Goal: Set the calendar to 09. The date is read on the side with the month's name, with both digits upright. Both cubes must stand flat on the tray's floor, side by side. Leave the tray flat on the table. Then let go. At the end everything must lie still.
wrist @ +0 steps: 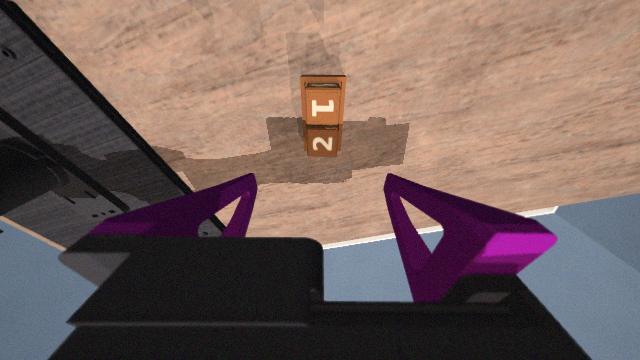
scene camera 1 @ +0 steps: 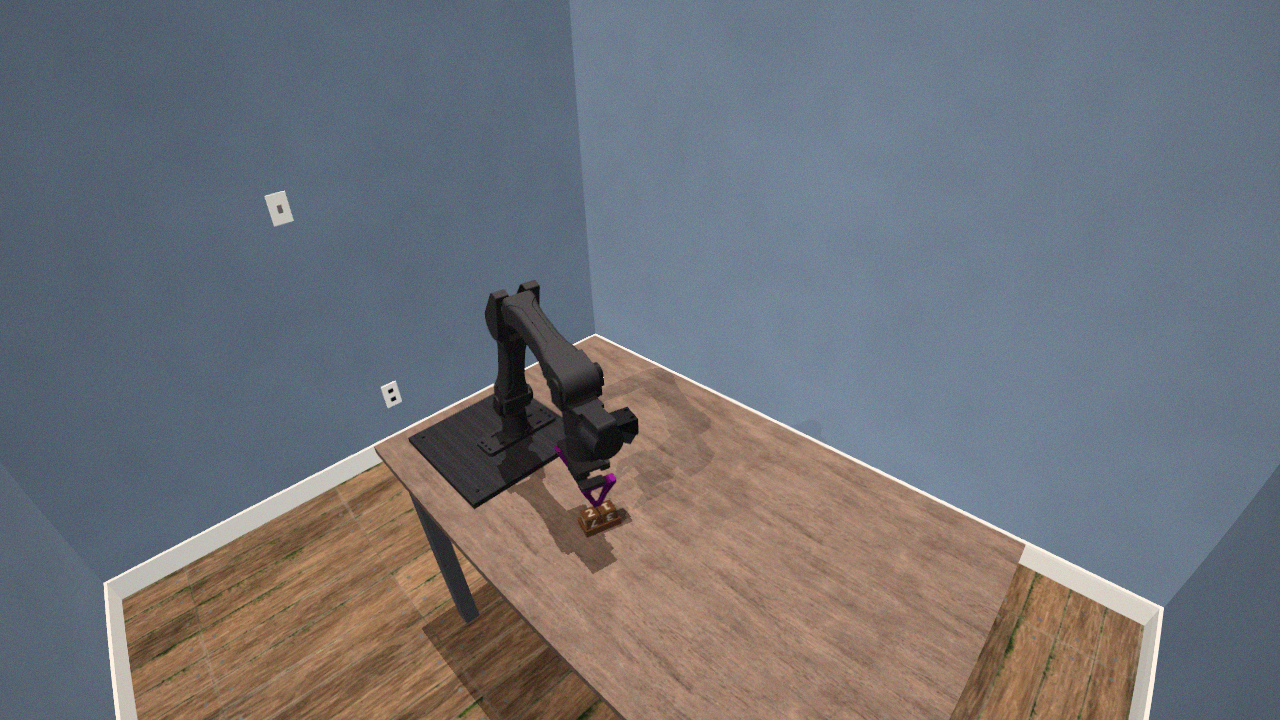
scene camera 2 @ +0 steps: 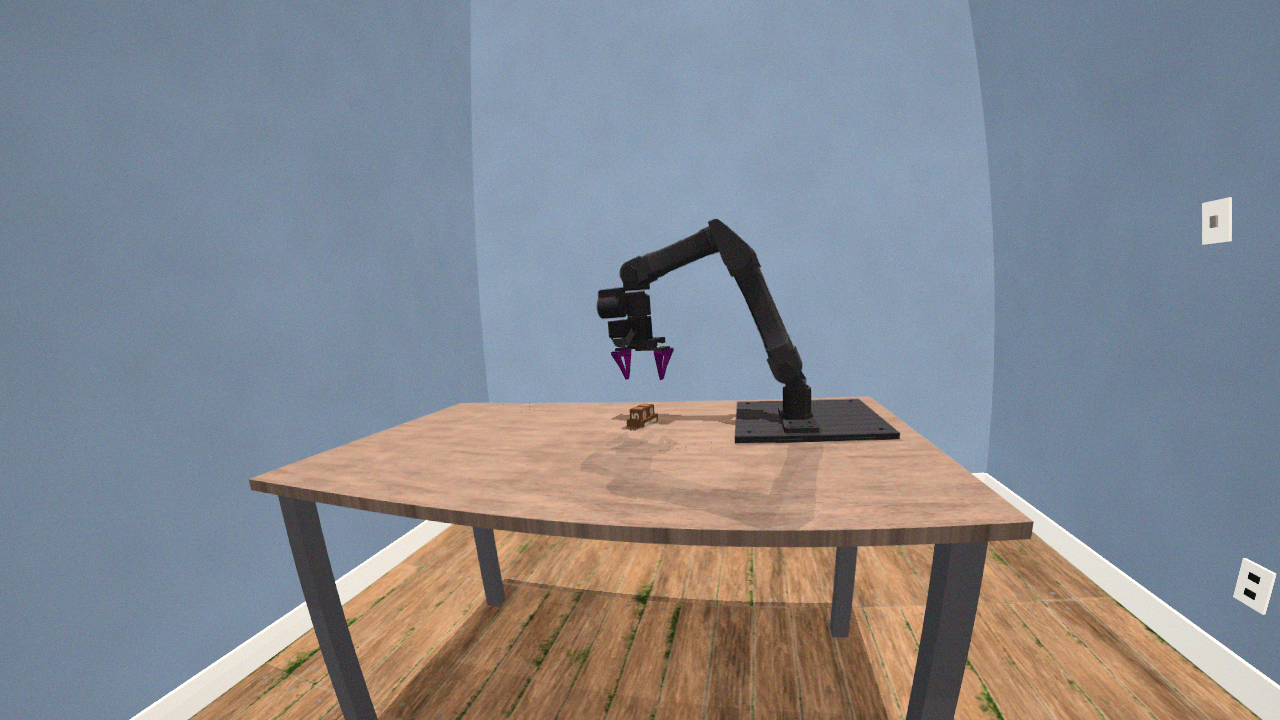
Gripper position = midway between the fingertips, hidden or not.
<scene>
In view: the gripper (scene camera 1: 587,490) and a brown cube (wrist: 322,100).
The gripper also shows in the wrist view (wrist: 320,180) and in scene camera 2 (scene camera 2: 644,379).
</scene>
